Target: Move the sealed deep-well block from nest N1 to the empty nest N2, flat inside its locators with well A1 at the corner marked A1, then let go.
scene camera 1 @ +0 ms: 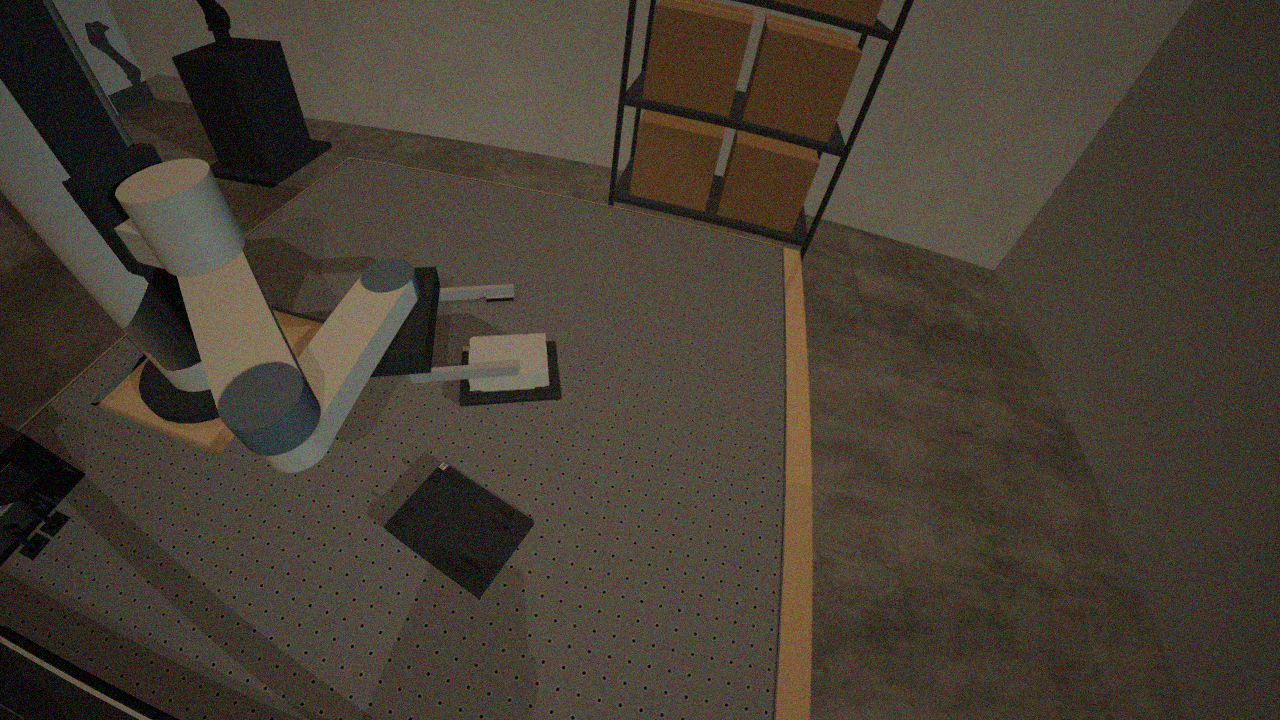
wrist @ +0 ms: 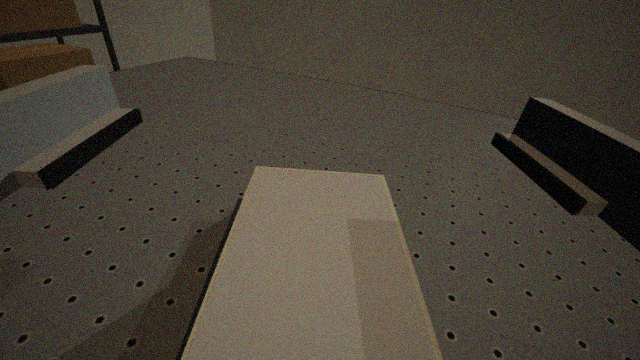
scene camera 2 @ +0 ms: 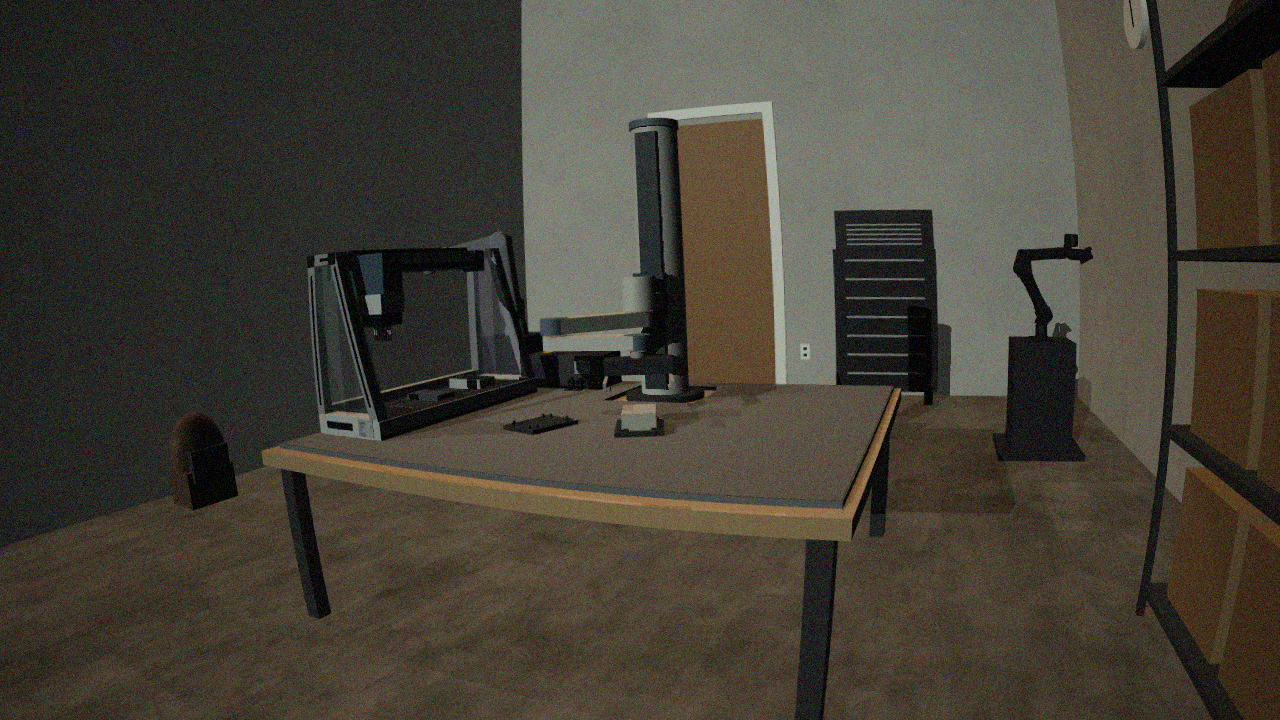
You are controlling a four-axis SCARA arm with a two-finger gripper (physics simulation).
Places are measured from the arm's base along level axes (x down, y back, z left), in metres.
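Pixels of known places: gripper, fingertip midpoint: [scene camera 1: 515, 326] [wrist: 324, 104] [scene camera 2: 638, 386]; arm's base, link origin: [scene camera 2: 665, 397].
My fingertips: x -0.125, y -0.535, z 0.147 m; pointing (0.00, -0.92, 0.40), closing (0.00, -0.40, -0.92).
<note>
For each thing: its top centre in the pictures, then the offset to it from my fingertips. "*": a spot on its surface instead. Level surfaces: height alone.
- pale sealed block, top centre: [wrist: 318, 244] [scene camera 1: 507, 353] [scene camera 2: 638, 408] dx +0.059, dy +0.014, dz -0.008 m
- dark nest N1, top centre: [scene camera 1: 509, 367] [scene camera 2: 639, 422] dx +0.095, dy +0.014, dz -0.008 m
- empty dark nest N2, top centre: [scene camera 1: 457, 521] [scene camera 2: 540, 418] dx +0.090, dy -0.017, dz -0.279 m
- small light mark, top centre: [scene camera 1: 443, 466] dx +0.100, dy +0.040, dz -0.206 m
- perforated table, surface height: dx +0.112 m
- framed machine, surface spot: [scene camera 2: 350, 425] * dx +0.079, dy -0.316, dz -0.715 m
The pale sealed block [scene camera 1: 523, 349] [scene camera 2: 639, 419] [wrist: 300, 260] sits, looking flat, in the dark nest N1 [scene camera 1: 554, 380] [scene camera 2: 639, 433]. My gripper [scene camera 1: 515, 329] [wrist: 324, 104] is open and empty, its fingers spread wider than the block. It hangs above and on the column side of the block; in scene camera 1 one finger crosses in front of the block's top. In the wrist view the block lies below, between the lines of the fingers. The empty dark nest N2 [scene camera 1: 460, 530] [scene camera 2: 539, 424] lies turned at an angle, a small light mark [scene camera 1: 443, 466] at one corner. Well A1 cannot be made out.
The arm's column [scene camera 2: 657, 214] stands on the perforated table [scene camera 1: 644, 501]. A framed machine [scene camera 2: 350, 425] stands at the table's left in scene camera 2. A shelf rack [scene camera 1: 735, 105] with brown boxes [scene camera 1: 696, 58] stands beyond the table edge.
</note>
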